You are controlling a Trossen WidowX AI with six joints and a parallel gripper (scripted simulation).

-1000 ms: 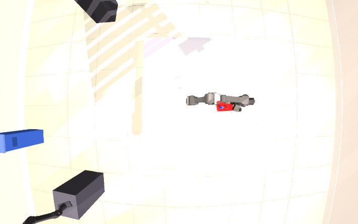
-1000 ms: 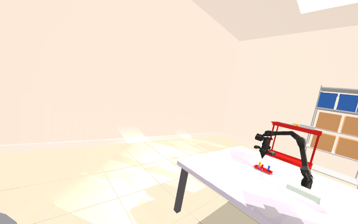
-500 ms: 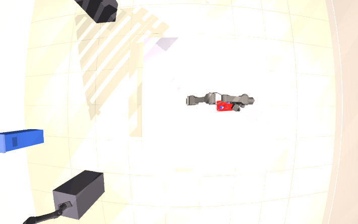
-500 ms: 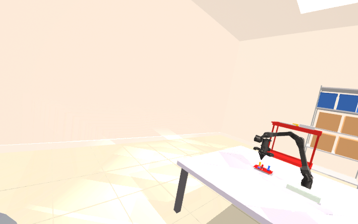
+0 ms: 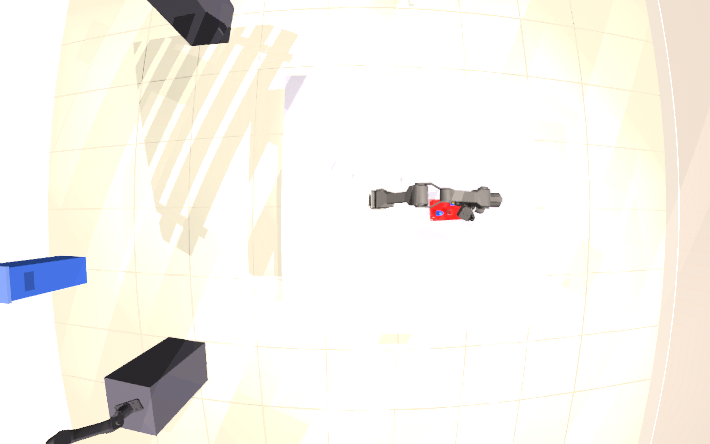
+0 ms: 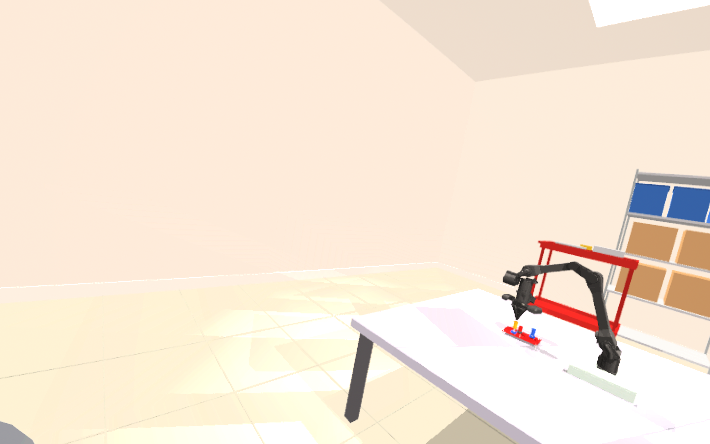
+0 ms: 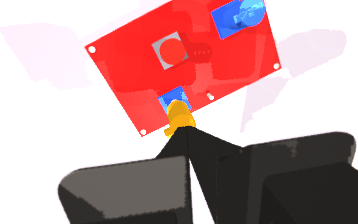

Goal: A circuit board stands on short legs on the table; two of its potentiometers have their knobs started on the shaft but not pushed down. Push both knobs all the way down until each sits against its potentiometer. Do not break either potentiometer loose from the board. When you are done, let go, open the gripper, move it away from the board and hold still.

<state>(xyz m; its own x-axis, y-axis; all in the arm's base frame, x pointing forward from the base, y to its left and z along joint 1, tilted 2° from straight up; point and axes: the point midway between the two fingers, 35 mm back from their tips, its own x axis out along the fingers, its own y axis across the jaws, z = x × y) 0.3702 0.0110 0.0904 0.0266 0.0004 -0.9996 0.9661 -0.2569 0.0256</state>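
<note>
The orange knob lies 2 cm below my gripper tip. Round my gripper tip: blue knob (7 cm behind, 5 cm to the right, 4 cm below).
</note>
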